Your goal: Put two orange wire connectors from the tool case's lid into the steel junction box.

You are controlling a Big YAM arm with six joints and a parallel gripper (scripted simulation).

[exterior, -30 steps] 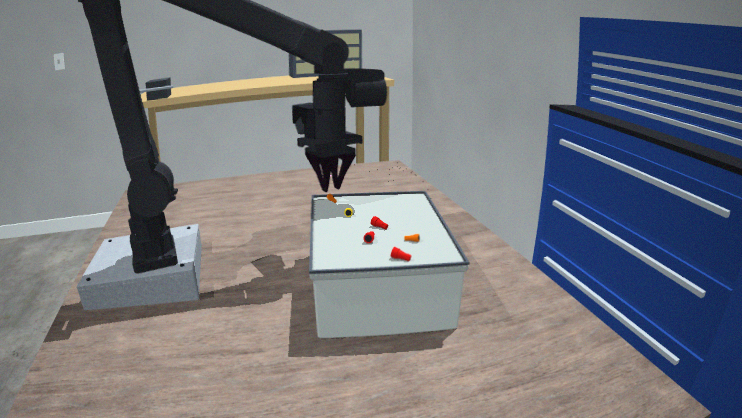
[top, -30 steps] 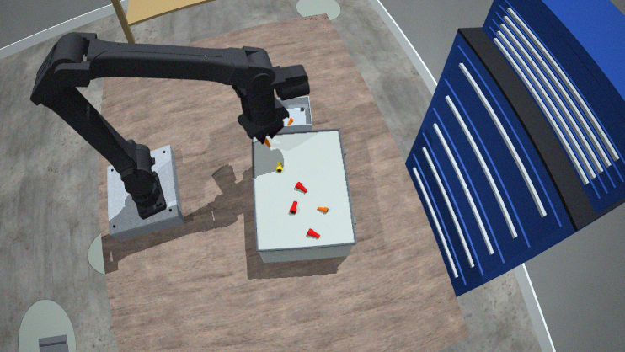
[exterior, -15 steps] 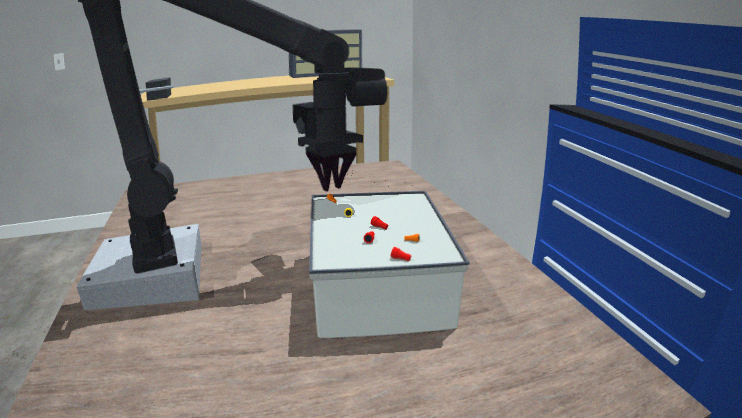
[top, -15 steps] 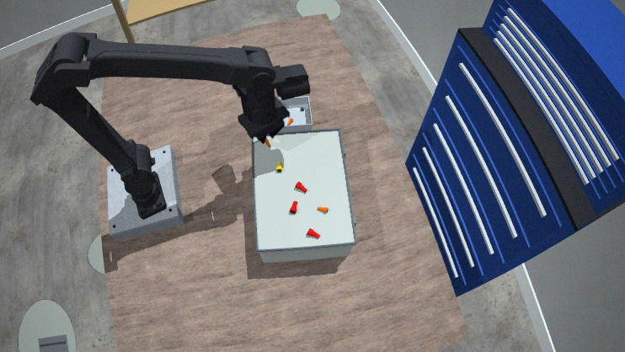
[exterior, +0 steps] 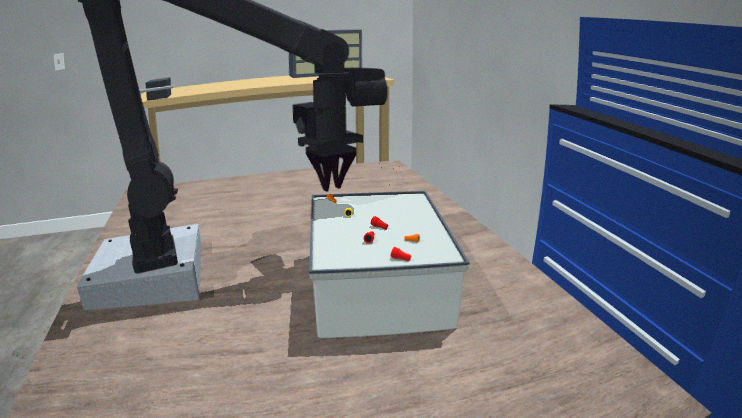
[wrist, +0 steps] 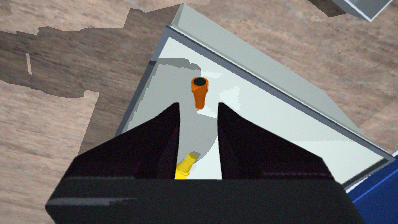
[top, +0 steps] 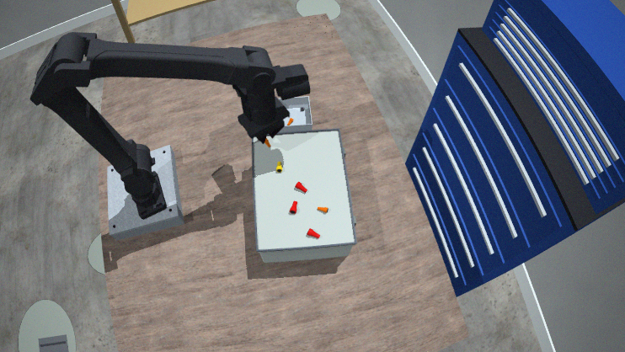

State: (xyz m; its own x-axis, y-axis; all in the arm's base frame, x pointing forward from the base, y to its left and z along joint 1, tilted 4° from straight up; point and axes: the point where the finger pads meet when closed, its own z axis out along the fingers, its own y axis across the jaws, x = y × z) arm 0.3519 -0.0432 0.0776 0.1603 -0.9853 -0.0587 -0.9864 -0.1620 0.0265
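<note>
Now: hand 120 mm short of the junction box floor, 120 mm to the right of it and 150 mm above it. From my hand the other things lie so: yellow wire connector (70 mm to the right, 30 mm below); then tool case (30 mm ahead, 140 mm to the right, 60 mm below).
</note>
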